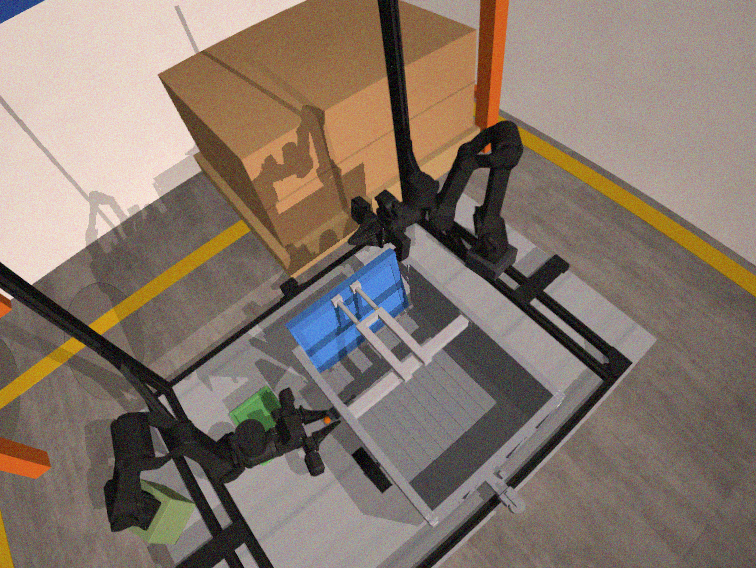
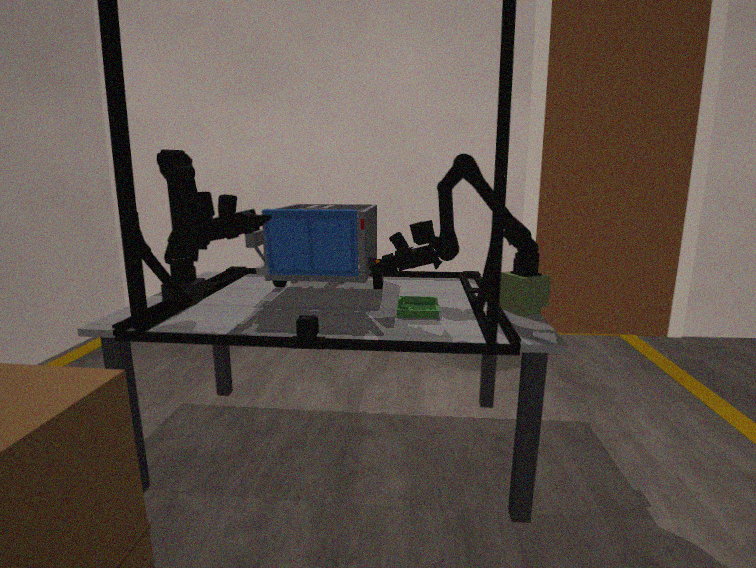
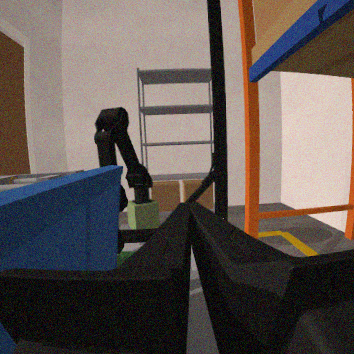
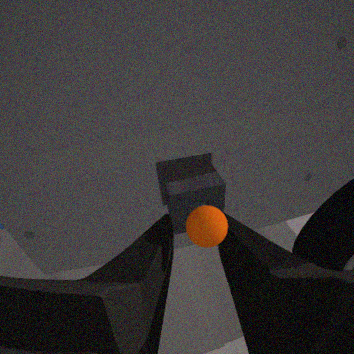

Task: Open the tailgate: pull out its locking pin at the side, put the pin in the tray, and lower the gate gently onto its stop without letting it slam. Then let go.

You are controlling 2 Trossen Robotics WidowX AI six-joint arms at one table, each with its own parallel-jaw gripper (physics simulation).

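Places are measured from the left arm's base along level axes (x down, y right, z back), in centimetres.
Pixels of known places: left gripper, fingertip midpoint: [image 1: 348, 242] [image 2: 270, 216] [image 3: 187, 210]; right gripper, fingertip midpoint: [image 1: 337, 416] [image 2: 370, 268] [image 4: 194, 221]; left arm's base, link origin: [image 1: 492, 250] [image 2: 183, 281]; right arm's base, link origin: [image 1: 143, 509] [image 2: 525, 273] [image 3: 141, 201].
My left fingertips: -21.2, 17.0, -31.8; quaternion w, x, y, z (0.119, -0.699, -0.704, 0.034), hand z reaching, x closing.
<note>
Ahead of a thing's pixels: the offset from my left fingertips to its middle, as dx, dy, dz. "spot": to the spot under its first point.
The blue tailgate [image 1: 348, 316] [image 2: 310, 242] [image 3: 60, 218] stands upright at the end of the grey bed @(spot: -0.5, -36.0, +2.1) [image 1: 489, 333]. My right gripper [image 1: 324, 422] [image 2: 377, 263] [image 4: 194, 221] is shut on the orange knob of the locking pin @(+15.5, -19.9, -25.2) [image 1: 326, 419] [image 4: 206, 225], just in front of a dark block @(spot: +14.5, -19.6, -27.5) [image 4: 191, 182] on the grey side wall. The pin's shaft is hidden. The green tray @(+26.4, -5.6, -40.1) [image 1: 254, 407] [image 2: 418, 308] lies on the table beside the right arm. My left gripper [image 1: 363, 236] [image 2: 261, 218] [image 3: 187, 210] is shut and empty, close to the gate's upper far corner.
Two grey bars @(spot: +17.9, -12.2, -6.8) [image 1: 376, 333] run from the gate over the bed. A small black block [image 2: 307, 326] sits at the table's front edge. Black frame posts [image 1: 395, 96] [image 3: 218, 105], stacked cardboard boxes [image 1: 319, 113] and an orange post [image 1: 491, 62] stand around the table.
</note>
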